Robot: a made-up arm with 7 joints.
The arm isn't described. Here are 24 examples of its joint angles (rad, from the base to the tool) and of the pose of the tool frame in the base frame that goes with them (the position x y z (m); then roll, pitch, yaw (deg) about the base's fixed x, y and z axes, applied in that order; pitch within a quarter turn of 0, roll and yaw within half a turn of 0).
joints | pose
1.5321 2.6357 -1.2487 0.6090 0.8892 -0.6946 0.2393 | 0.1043 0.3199 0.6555 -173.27 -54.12 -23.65
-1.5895 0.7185 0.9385 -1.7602 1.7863 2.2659 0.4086 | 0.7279 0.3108 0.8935 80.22 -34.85 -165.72
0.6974 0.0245 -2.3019 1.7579 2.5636 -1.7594 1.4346 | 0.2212 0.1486 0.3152 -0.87 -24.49 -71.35
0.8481 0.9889 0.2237 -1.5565 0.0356 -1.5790 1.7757 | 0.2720 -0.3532 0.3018 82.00 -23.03 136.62
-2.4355 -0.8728 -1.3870 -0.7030 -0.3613 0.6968 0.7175 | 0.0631 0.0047 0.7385 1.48 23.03 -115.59
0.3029 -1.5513 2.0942 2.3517 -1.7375 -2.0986 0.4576 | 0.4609 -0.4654 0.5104 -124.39 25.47 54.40
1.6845 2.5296 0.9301 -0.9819 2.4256 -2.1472 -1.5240 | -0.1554 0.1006 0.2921 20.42 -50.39 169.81
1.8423 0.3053 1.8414 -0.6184 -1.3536 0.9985 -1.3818 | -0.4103 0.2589 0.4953 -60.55 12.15 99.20
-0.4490 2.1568 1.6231 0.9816 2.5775 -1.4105 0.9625 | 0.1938 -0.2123 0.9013 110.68 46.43 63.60
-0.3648 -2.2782 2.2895 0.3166 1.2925 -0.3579 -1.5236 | 0.4971 -0.0723 0.7442 55.68 0.61 51.94
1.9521 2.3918 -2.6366 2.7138 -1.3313 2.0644 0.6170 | -0.1478 0.1564 0.9655 34.89 -58.90 29.23
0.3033 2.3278 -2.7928 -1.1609 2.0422 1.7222 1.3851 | 0.3250 0.0076 0.8009 89.90 30.44 73.59
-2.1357 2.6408 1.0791 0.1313 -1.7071 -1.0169 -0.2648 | 0.6810 0.4644 0.8177 170.71 56.86 73.30
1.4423 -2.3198 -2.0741 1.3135 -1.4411 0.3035 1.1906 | 0.1336 0.0528 0.7475 -62.35 4.61 138.37
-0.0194 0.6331 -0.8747 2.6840 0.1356 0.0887 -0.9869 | 0.4555 0.1467 0.4670 126.94 -6.17 62.71
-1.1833 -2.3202 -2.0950 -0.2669 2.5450 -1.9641 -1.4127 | 0.1530 -0.0696 0.7354 83.63 -37.69 99.17
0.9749 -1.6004 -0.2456 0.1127 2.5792 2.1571 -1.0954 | -0.0536 -0.1839 0.6620 -160.34 9.01 82.46
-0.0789 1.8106 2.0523 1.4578 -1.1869 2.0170 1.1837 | -0.0567 -0.1653 0.8297 -92.52 -50.50 143.90
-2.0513 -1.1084 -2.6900 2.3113 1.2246 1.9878 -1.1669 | 0.4750 0.0595 0.4129 109.69 -67.60 68.42
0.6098 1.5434 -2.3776 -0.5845 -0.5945 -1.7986 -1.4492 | 0.3183 0.1606 0.9031 50.28 -30.86 -64.34
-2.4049 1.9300 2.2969 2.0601 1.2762 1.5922 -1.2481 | 0.3966 0.4683 1.0275 -60.26 45.37 -34.36
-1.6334 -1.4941 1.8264 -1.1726 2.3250 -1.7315 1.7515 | 0.6944 -0.0593 0.8589 109.64 -66.39 137.26
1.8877 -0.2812 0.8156 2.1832 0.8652 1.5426 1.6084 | -0.2437 0.0410 0.1944 -130.34 40.24 -163.78
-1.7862 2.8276 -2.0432 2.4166 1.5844 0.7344 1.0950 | 0.0525 0.1853 0.7365 -66.59 69.35 108.68
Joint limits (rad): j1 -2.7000..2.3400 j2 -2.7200..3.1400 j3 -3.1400..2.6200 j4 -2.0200..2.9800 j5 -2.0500..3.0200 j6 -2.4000..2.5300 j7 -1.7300..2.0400
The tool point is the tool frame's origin. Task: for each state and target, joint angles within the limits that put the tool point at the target. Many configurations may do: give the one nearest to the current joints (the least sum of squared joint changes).
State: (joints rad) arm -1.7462 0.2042 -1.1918 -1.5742 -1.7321 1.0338 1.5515
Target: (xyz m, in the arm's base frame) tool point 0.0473 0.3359 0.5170
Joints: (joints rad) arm -2.1970 0.3438 -0.4661 -1.6232 -1.4824 1.0375 1.6330
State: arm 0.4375 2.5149 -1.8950 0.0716 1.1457 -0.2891 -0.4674
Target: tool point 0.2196 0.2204 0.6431
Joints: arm 0.9692 2.3704 -1.7451 -0.0378 0.3992 0.1132 -0.4667
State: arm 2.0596 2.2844 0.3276 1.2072 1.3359 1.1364 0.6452
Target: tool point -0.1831 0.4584 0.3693
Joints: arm 1.6766 2.2566 0.5091 1.1543 1.2745 1.1054 0.6796
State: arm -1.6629 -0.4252 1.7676 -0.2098 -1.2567 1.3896 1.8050
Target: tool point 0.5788 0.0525 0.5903
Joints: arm -1.7418 -1.2247 2.0125 0.6190 -0.9582 1.7524 1.6425
